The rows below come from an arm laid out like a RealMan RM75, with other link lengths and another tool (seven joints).
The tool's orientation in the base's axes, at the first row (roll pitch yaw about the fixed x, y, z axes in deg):
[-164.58, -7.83, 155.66]
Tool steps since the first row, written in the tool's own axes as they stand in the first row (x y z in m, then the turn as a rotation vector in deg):
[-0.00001, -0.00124, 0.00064, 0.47, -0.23, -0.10]
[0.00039, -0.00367, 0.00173, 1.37, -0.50, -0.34]
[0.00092, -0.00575, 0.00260, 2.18, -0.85, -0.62]
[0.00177, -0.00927, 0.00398, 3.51, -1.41, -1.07]
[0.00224, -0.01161, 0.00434, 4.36, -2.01, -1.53]
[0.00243, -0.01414, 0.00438, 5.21, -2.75, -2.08]
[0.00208, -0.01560, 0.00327, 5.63, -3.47, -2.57]
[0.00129, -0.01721, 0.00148, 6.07, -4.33, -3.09]
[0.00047, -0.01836, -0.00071, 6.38, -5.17, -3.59]
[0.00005, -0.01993, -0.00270, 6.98, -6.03, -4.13]
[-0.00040, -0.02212, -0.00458, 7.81, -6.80, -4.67]
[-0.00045, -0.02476, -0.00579, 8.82, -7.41, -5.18]
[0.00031, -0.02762, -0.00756, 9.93, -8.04, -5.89]
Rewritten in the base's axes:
[-0.00059, -0.00123, -0.00029, -0.49, 0.01, 0.22]
[-0.00209, -0.00344, -0.00063, -1.34, 0.18, 0.64]
[-0.00352, -0.00525, -0.00084, -2.14, 0.25, 1.11]
[-0.00589, -0.00831, -0.00112, -3.44, 0.37, 1.87]
[-0.00725, -0.01027, -0.00078, -4.32, 0.27, 2.58]
[-0.00835, -0.01246, -0.00013, -5.23, 0.06, 3.42]
[-0.00831, -0.01370, 0.00127, -5.76, -0.32, 4.14]
[-0.00777, -0.01512, 0.00330, -6.35, -0.81, 4.92]
[-0.00695, -0.01607, 0.00558, -6.82, -1.34, 5.66]
[-0.00669, -0.01727, 0.00784, -7.55, -1.76, 6.48]
[-0.00665, -0.01906, 0.01015, -8.46, -2.01, 7.32]
[-0.00729, -0.02121, 0.01199, -9.47, -2.04, 8.10]
[-0.00861, -0.02312, 0.01454, -10.54, -2.02, 9.10]

